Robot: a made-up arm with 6 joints. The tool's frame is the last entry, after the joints.
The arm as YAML. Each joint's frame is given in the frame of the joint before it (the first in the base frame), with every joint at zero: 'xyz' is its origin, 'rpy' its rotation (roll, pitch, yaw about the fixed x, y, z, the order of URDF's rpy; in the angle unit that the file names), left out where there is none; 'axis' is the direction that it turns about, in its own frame. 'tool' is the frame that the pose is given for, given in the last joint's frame.
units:
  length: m
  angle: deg
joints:
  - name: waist
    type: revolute
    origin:
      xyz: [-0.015, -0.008, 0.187]
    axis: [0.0, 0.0, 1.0]
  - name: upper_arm
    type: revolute
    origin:
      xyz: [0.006, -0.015, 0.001]
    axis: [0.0, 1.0, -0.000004]
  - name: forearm
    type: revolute
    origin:
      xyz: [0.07, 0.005, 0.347]
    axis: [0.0, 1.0, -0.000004]
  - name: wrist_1
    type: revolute
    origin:
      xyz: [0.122, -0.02, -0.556]
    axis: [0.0, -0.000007, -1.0]
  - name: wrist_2
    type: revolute
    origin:
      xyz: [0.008, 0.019, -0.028]
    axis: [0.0, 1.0, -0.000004]
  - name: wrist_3
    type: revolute
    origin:
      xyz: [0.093, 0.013, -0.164]
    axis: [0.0, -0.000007, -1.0]
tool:
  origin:
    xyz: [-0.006, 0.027, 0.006]
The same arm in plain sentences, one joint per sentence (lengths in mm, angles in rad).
The arm has six revolute joints in a row. What follows holds with every joint at zero, and every direction is one of the base frame's.
Joint 1 lies 15 mm along -x and 8 mm along -y and 187 mm along +z from the base frame's origin and rotates about +z.
Joint 2 lies 6 mm along +x and 15 mm along -y and 1 mm along +z from joint 1 and rotates about +y.
Joint 3 lies 70 mm along +x and 5 mm along +y and 347 mm along +z from joint 2 and rotates about +y.
Joint 4 lies 122 mm along +x and 20 mm along -y and 556 mm along -z from joint 3 and rotates about -z.
Joint 5 lies 8 mm along +x and 19 mm along +y and 28 mm along -z from joint 4 and rotates about +y.
Joint 6 lies 93 mm along +x and 13 mm along +y and 164 mm along -z from joint 5 and rotates about -z.
The tool frame, which is the frame that the pose is given for, lies 6 mm along -x and 27 mm along +y and 6 mm along +z from joint 6; its axes are parallel to the base frame's.

